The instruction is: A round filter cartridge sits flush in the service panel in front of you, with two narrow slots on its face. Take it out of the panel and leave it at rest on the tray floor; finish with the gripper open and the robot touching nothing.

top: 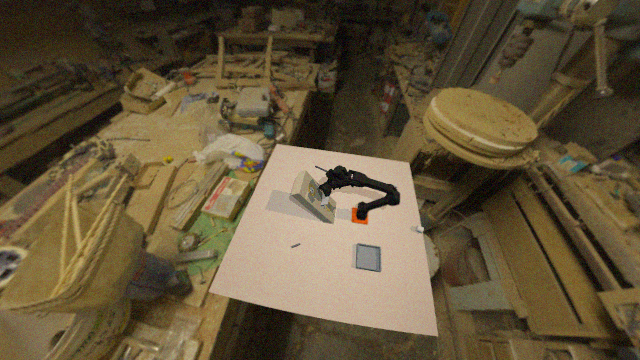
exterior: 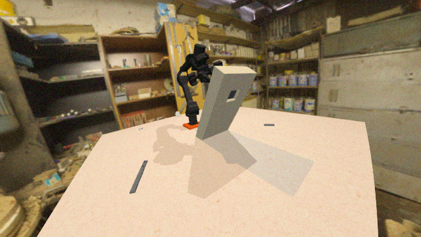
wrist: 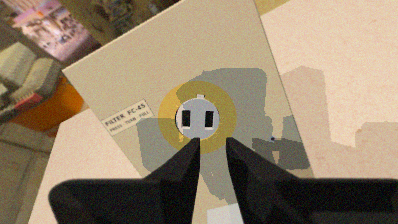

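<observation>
The round filter cartridge lies 6 cm ahead of my gripper tip, 1 cm to the left of it and 4 cm below it. The rest, counted from my gripper tip: service panel 2 cm ahead, 1 cm to the left, 12 cm below; grey tray 35 cm behind, 32 cm to the left, 27 cm below.
</observation>
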